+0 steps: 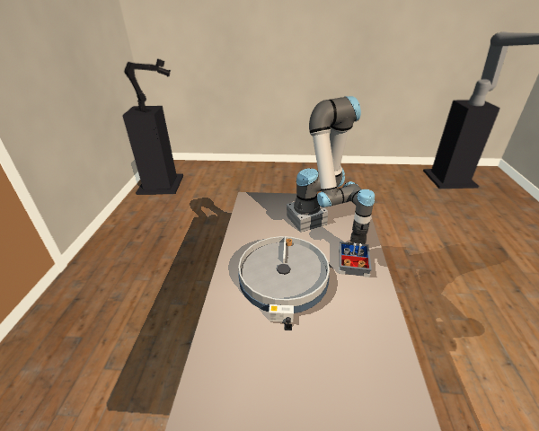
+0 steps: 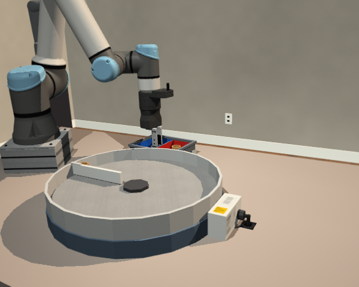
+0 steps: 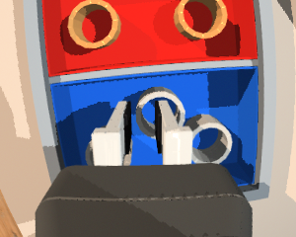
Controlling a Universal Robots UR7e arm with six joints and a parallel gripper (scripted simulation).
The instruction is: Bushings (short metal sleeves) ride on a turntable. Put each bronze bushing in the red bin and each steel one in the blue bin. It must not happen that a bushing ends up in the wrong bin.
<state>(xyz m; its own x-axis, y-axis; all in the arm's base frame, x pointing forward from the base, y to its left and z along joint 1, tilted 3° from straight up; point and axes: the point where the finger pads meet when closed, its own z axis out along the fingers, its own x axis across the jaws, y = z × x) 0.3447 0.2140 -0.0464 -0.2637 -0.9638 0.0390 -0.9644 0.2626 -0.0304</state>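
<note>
Right now my hand is 3 cm short of the bin, 3 cm above it and 2 cm to the left of it. Also, from my hand: round turntable (38 cm to the right, 12 cm ahead).
</note>
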